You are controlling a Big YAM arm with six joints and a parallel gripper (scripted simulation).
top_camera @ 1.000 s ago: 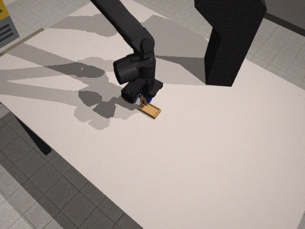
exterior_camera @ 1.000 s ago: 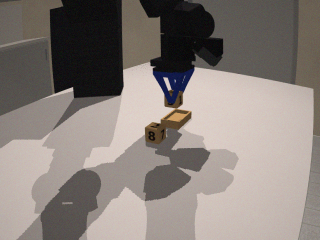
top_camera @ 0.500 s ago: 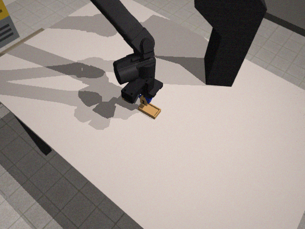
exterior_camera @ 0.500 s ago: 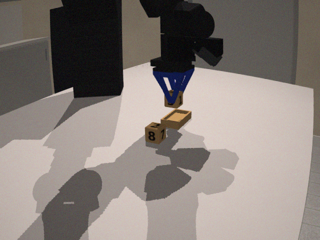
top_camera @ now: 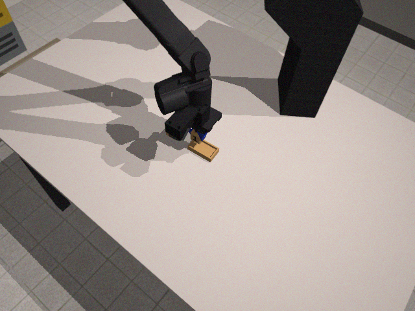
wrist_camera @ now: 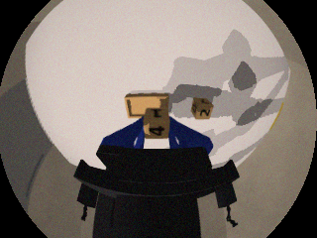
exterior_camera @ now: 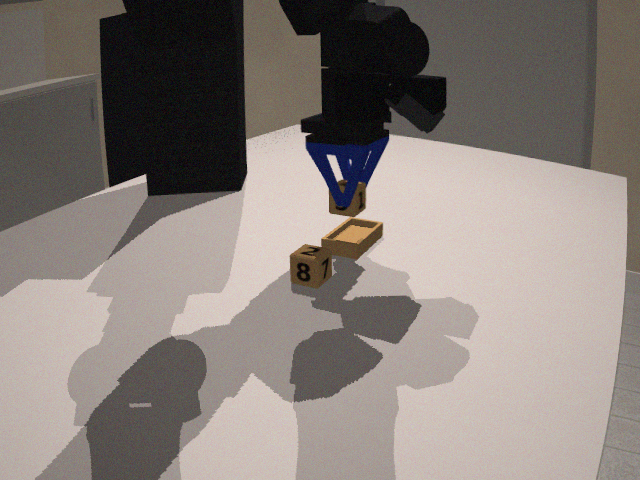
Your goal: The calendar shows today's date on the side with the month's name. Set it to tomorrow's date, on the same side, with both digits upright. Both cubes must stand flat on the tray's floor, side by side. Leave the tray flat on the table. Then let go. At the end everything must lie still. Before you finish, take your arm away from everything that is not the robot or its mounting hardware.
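My gripper is now 2 cm to the right of the wooden tray and 6 cm above it. Also, from my hand: wooden digit cube (1 cm behind, 9 cm to the right, 5 cm below).
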